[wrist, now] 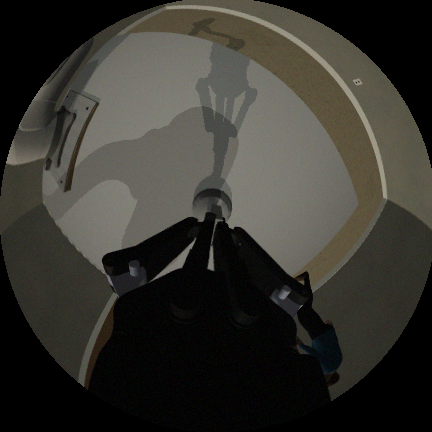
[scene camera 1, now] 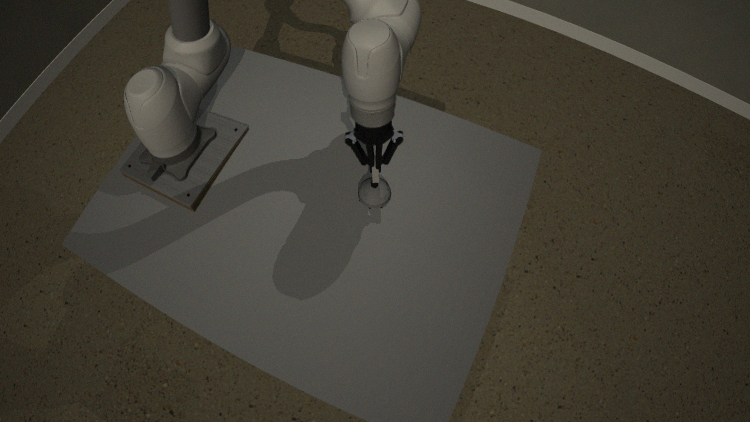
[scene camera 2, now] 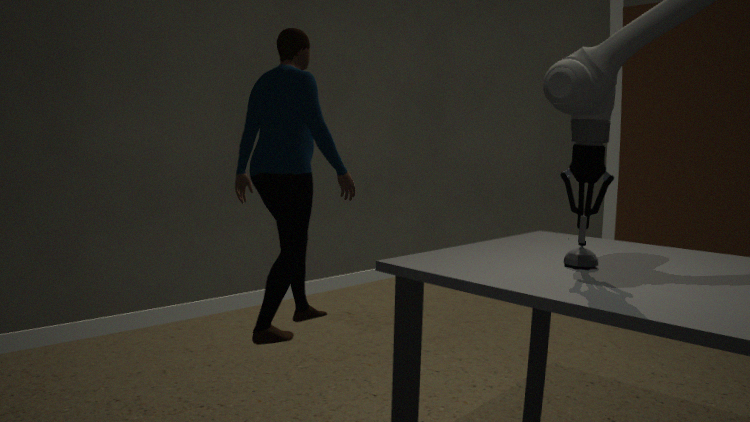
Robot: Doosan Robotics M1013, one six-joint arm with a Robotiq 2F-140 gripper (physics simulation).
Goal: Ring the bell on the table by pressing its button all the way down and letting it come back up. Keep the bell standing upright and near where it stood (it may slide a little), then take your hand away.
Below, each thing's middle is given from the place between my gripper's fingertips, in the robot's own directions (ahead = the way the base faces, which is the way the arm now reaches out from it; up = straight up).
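My hand is 30 mm above the bell (scene camera 1: 371,197) and 10 mm to the left of it.
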